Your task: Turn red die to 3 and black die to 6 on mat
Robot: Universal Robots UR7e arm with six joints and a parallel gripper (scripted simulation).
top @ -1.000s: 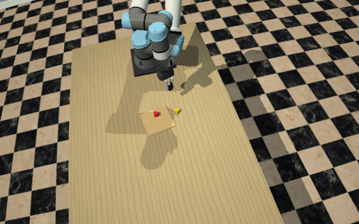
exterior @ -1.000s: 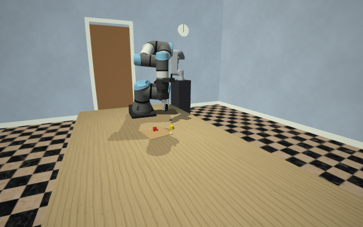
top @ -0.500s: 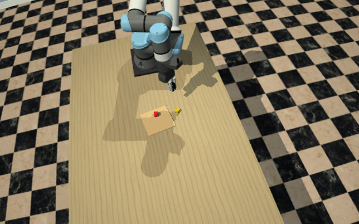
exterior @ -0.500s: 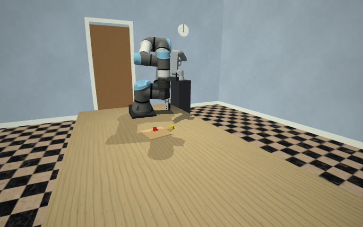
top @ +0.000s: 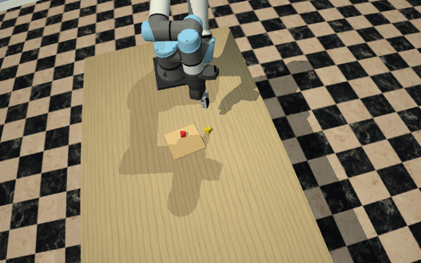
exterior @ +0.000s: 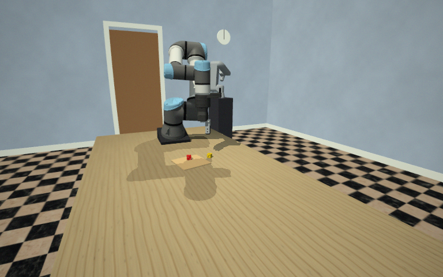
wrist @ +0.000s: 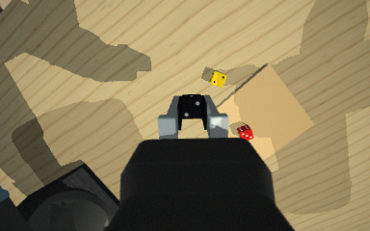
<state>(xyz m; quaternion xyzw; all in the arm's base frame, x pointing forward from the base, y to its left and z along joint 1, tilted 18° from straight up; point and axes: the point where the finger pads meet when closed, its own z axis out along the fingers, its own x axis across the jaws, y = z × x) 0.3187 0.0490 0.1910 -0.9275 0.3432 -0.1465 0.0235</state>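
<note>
My gripper is now 4 cm short of the yellow die, 2 cm to the left of it and 12 cm above it. From my hand the other things lie so: black die (1 cm below); then red die (2 cm ahead, 12 cm to the right, 12 cm below); then tan mat (4 cm ahead, 13 cm to the right, 13 cm below).
</note>
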